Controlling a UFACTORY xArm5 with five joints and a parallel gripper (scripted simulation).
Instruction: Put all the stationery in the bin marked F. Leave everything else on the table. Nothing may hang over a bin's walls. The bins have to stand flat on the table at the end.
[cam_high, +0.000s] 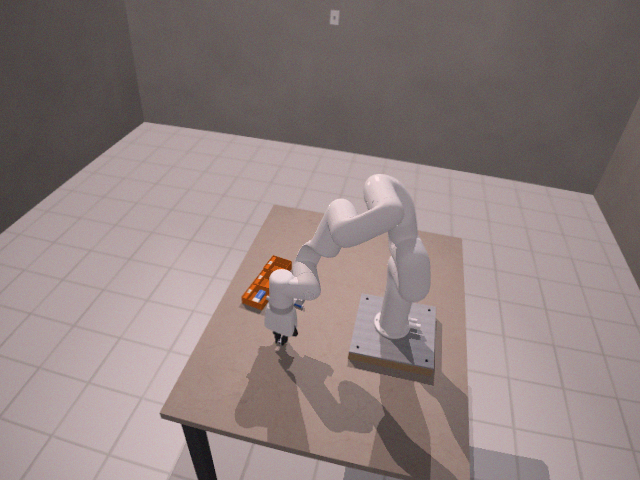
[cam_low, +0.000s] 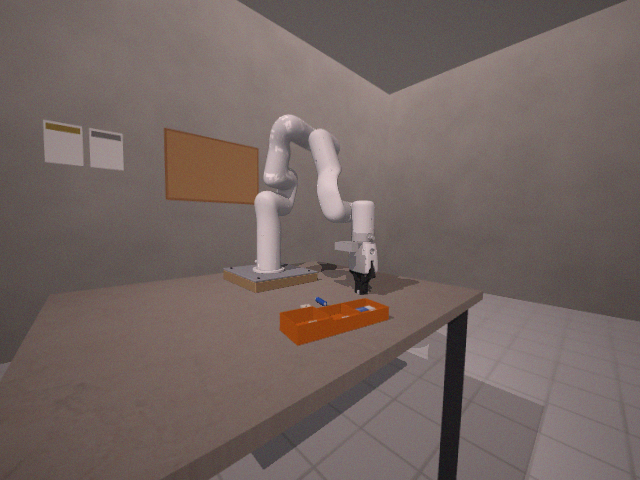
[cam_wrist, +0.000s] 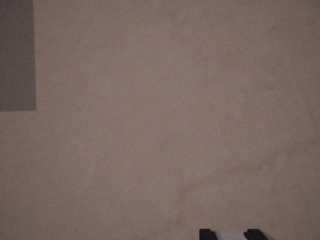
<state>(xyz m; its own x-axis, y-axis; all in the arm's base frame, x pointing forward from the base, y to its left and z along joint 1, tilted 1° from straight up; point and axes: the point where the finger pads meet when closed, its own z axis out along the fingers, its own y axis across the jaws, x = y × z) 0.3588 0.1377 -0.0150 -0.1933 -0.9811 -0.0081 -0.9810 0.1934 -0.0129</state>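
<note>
Right now the blue eraser is 130 mm ahead of my hand, 160 mm to the right of it and 10 mm below it. The rest, counted from my hand: grey item (10 mm below); blue battery (10 mm behind, 180 mm to the right, 10 mm below); brass hex nut (40 mm ahead, 170 mm to the right, 20 mm below).
</note>
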